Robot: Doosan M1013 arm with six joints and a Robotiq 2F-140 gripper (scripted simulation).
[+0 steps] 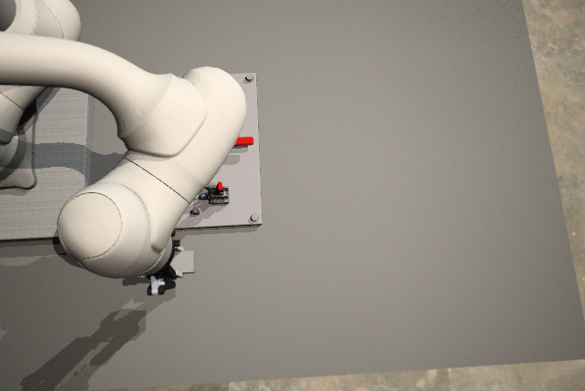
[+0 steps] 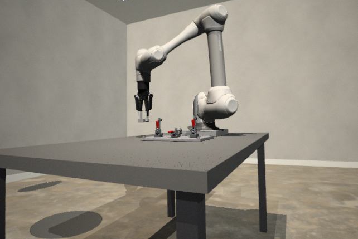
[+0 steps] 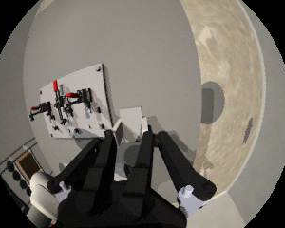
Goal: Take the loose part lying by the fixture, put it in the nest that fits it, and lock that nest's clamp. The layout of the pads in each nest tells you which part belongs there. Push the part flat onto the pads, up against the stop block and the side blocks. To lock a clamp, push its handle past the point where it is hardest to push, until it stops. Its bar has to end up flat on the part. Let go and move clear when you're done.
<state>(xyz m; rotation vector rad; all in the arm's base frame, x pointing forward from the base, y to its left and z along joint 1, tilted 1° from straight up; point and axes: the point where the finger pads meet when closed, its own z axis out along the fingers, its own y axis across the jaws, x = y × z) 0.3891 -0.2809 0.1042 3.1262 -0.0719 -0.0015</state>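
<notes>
Right now my hand is 80 mm short of the toggle clamp, 140 mm to the right of it and 80 mm above it. Round my hand: light grey fixture plate 60 mm ahead, 250 mm to the left, 130 mm below; flat grey part 30 mm below.
</notes>
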